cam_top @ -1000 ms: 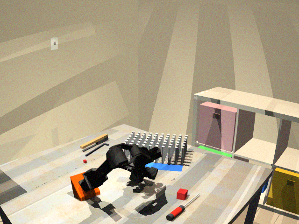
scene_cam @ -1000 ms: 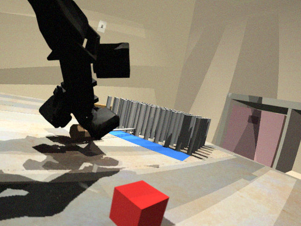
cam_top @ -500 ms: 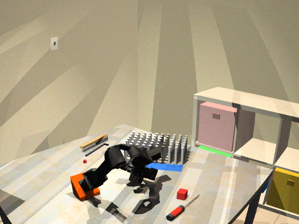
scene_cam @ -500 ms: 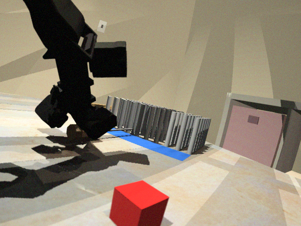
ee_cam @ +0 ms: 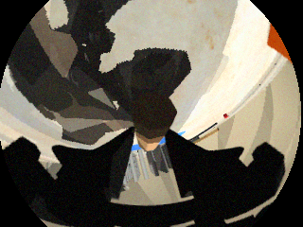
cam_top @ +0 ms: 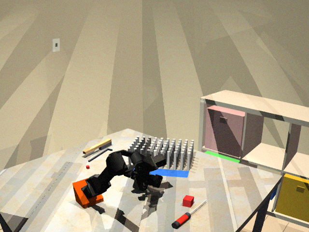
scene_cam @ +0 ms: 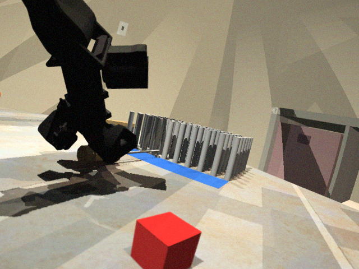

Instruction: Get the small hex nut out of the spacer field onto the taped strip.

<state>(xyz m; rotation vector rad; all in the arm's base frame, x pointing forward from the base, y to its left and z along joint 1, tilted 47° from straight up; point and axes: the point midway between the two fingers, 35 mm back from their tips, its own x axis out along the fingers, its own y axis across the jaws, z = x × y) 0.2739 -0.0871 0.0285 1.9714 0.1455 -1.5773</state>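
My gripper tip is 9 cm short of the hook tool, 5 cm to the right of it and 1 cm above it. From my gripper tip the other things lie so: blue taped strip 17 cm ahead, 5 cm to the left, 2 cm below; then tiny red cube 37 cm to the left, 9 cm behind, 1 cm below; then hex nut 18 cm ahead, 10 cm to the left, 2 cm below.
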